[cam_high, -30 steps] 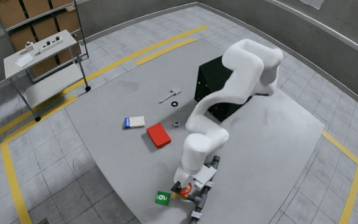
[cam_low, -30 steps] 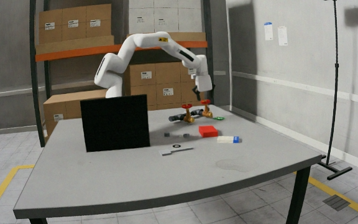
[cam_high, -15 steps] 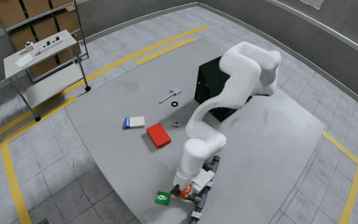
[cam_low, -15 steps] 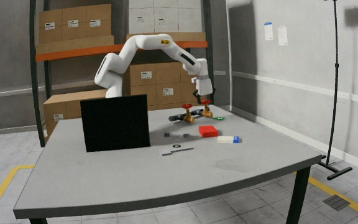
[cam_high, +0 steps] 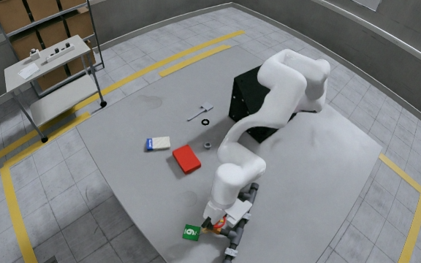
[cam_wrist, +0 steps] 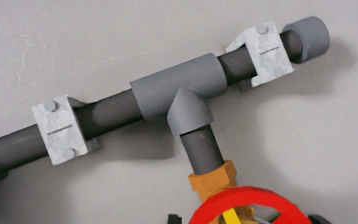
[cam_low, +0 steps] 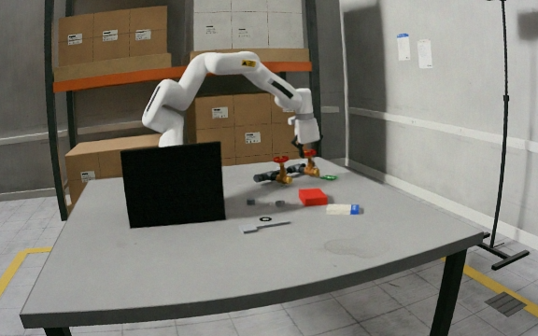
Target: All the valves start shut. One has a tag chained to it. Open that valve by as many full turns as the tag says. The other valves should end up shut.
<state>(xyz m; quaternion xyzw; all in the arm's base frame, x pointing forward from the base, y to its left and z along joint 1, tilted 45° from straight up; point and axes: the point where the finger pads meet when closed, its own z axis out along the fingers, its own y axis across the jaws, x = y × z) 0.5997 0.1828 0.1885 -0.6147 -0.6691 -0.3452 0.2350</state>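
The green tag is 7 cm ahead of my hand, 3 cm to the right of it and 11 cm below it. Also, from my hand: grey nut 23 cm behind, 32 cm to the right, 11 cm below; then white-and-blue box 5 cm behind, 47 cm to the right, 11 cm below; then red block 11 cm behind, 32 cm to the right, 10 cm below.
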